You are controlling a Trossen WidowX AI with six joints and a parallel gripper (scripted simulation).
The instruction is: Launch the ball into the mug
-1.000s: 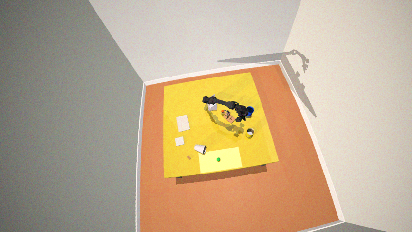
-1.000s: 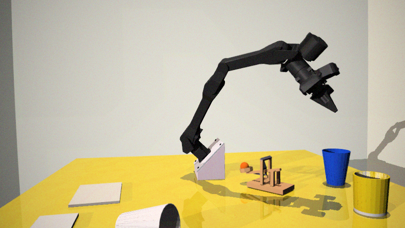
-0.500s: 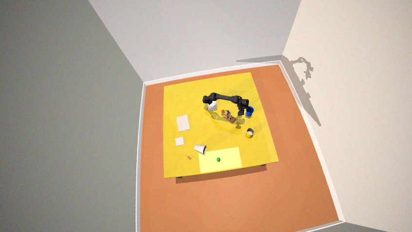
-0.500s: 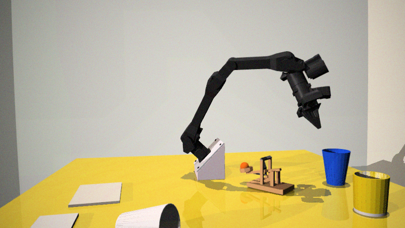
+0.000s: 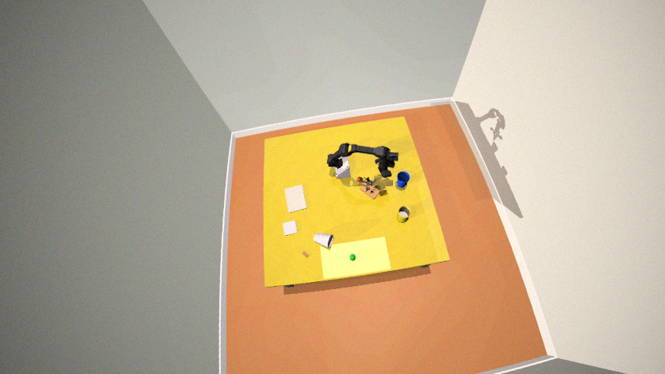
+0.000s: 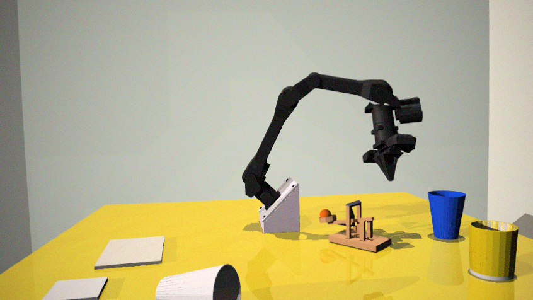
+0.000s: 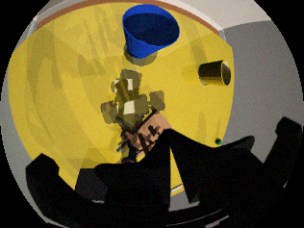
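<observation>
My gripper tip is now 6 cm past the orange ball, 16 cm to the left of it and 10 cm above it. From my gripper tip the other things lie so: green ball (51 cm ahead, 28 cm to the right, 14 cm below); then blue cup (16 cm to the left, 13 cm below); then yellow mug (26 cm ahead, 11 cm to the left, 13 cm below).
</observation>
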